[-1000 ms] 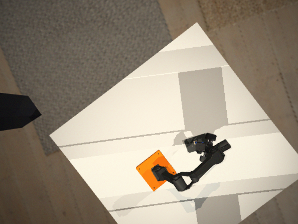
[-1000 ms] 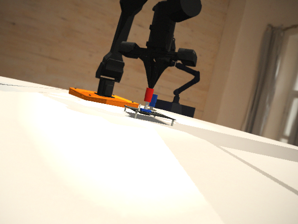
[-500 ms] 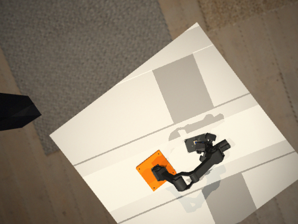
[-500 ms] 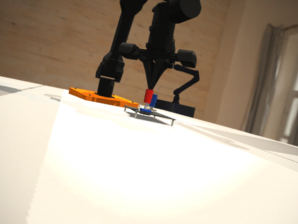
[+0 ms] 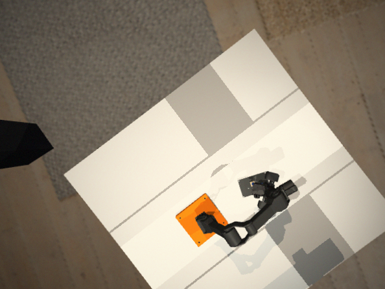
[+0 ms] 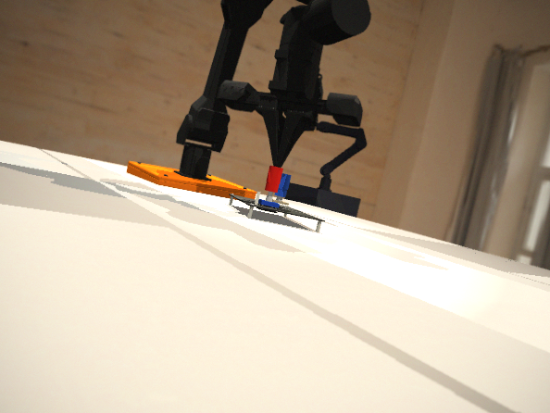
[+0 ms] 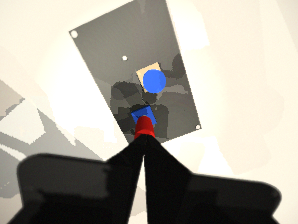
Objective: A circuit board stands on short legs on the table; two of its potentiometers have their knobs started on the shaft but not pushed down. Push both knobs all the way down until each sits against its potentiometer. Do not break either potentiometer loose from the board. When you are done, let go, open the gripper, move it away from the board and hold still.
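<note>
The red knob lies 2 cm below my gripper tip. Round my gripper tip: blue knob (3 cm behind, 4 cm to the left, 2 cm below).
</note>
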